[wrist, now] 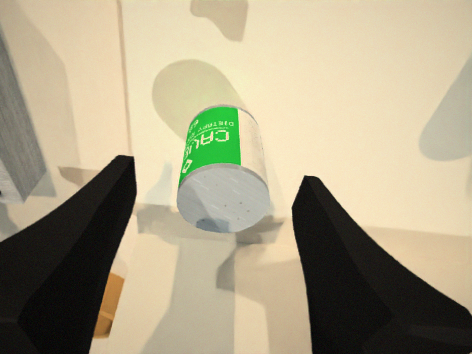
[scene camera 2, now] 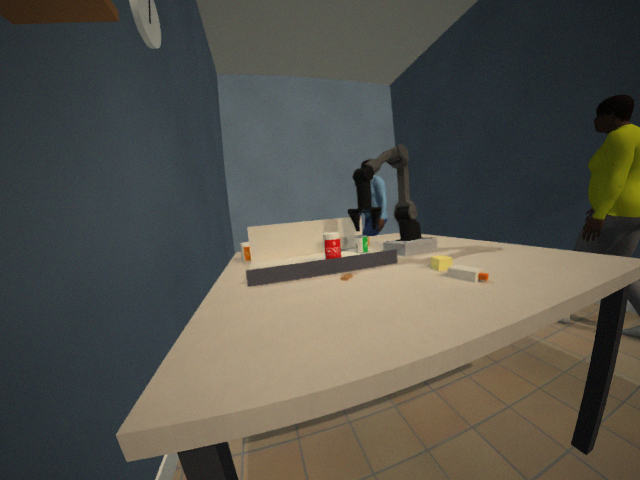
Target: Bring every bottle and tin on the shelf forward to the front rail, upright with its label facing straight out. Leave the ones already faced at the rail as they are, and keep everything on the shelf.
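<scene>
The shelf has a pale back panel [scene camera 2: 284,240] and a dark front rail [scene camera 2: 320,268]. A tin [scene camera 2: 362,243] [wrist: 215,145] with a green and white label and grey lid stands upright near the back panel, well behind the rail. In the wrist view its green label is turned partly to the left. A red bottle [scene camera 2: 332,246] with a white cap stands upright behind the rail, its foot hidden by the rail. My gripper [scene camera 2: 366,226] [wrist: 219,183] is open and empty, above the tin, with the tin showing between its fingertips in the wrist view.
A white and orange item [scene camera 2: 246,252] stands beyond the shelf's left end. In front are a small brown piece [scene camera 2: 346,276], a yellow block [scene camera 2: 441,262] and a white tube [scene camera 2: 462,273] with an orange cap. An orange item [wrist: 111,302] lies behind the back panel.
</scene>
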